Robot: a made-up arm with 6 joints.
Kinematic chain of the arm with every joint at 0, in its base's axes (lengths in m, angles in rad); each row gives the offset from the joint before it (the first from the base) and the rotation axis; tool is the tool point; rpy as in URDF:
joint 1: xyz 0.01 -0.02 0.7 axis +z
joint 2: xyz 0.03 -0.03 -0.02 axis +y
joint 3: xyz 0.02 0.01 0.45 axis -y
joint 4: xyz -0.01 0 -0.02 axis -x
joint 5: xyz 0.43 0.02 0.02 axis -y
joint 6: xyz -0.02 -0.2 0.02 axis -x
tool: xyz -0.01 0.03 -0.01 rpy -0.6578 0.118 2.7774
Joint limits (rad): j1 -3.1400..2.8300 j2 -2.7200..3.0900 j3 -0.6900..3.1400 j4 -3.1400..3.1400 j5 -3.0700..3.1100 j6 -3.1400..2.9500
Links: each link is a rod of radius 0.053 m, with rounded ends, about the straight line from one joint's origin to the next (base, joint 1, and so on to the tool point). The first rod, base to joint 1, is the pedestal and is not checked.
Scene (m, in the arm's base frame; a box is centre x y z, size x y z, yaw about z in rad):
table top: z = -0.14
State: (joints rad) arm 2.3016 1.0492 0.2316 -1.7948 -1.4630 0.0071
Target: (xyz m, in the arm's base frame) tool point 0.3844 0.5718 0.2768
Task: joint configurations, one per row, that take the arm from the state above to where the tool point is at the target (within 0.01 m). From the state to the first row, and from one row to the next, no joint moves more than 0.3 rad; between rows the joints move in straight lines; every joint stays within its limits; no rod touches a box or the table.
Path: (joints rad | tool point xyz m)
1: 2.0065 1.1649 0.3715 -1.7224 -1.4827 -0.0192 | -0.2111 0.5678 0.4110
2: 1.7114 1.2807 0.5114 -1.6501 -1.5024 -0.0455 | -0.0237 0.6367 0.3666
3: 1.4163 1.3964 0.6513 -1.5777 -1.5220 -0.0718 | 0.1831 0.6394 0.3216
4: 1.1212 1.5122 0.7912 -1.5054 -1.5417 -0.0980 | 0.3844 0.5718 0.2768

